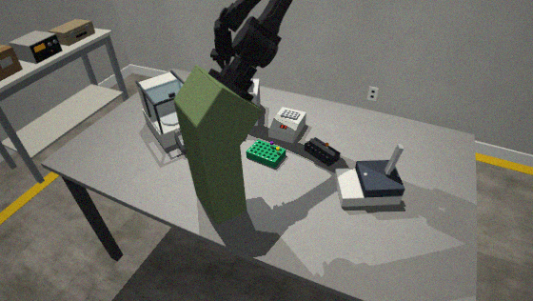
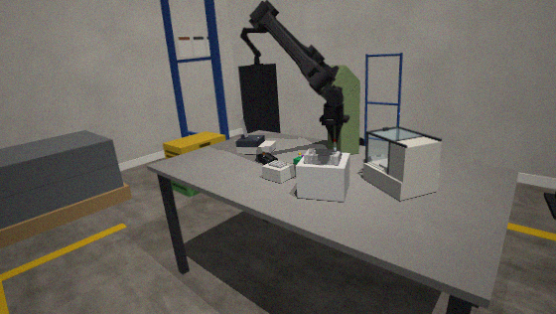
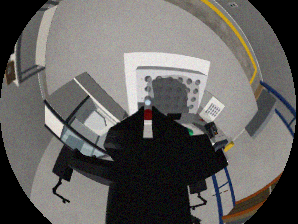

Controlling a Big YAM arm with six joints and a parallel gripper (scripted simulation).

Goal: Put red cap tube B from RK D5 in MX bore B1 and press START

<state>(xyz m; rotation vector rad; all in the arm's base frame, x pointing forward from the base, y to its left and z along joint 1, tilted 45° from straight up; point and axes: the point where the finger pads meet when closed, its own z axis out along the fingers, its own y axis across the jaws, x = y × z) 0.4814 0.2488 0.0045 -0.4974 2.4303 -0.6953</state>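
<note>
The tube B lies 20 mm below my hand. From my hand the other things lie so: green start key (150 mm behind, 80 mm to the right, 140 mm below); then dry block DB (60 mm behind, 290 mm to the right, 180 mm below); then grey shaking block (20 mm ahead, 40 mm to the right, 60 mm below).
</note>
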